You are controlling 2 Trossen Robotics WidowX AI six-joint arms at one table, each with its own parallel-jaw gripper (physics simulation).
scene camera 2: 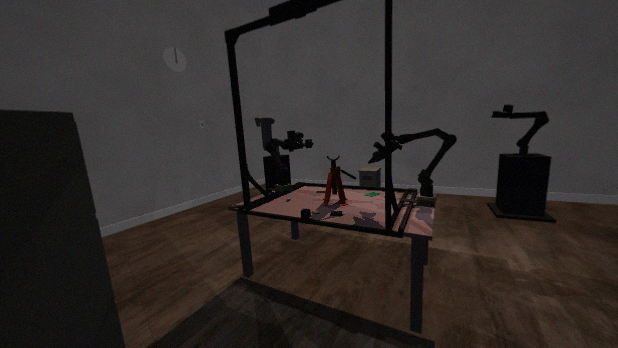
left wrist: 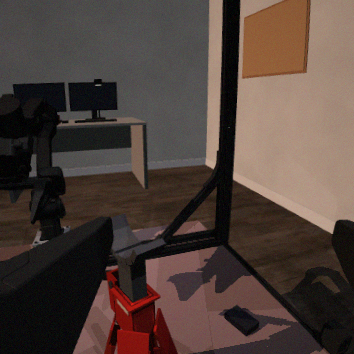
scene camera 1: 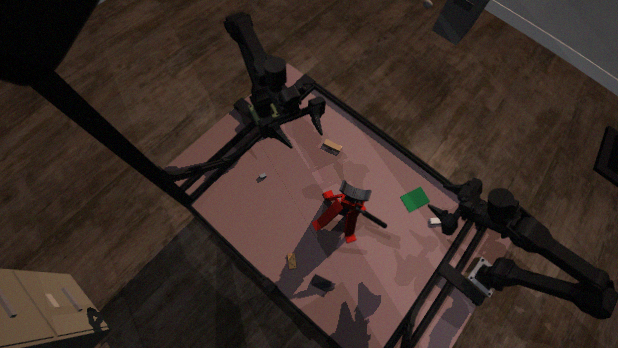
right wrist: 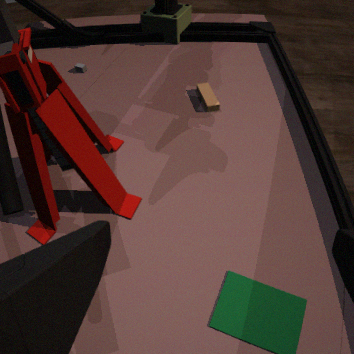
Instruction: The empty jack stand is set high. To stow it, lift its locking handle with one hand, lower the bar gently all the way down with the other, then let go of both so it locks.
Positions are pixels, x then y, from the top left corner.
Labels:
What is the left gripper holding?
Nothing.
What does the green patch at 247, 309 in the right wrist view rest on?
The table.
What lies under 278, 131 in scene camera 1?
The left gripper.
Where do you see a grey saddle bar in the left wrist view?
At 126, 248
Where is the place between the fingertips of the left gripper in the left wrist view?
223, 230

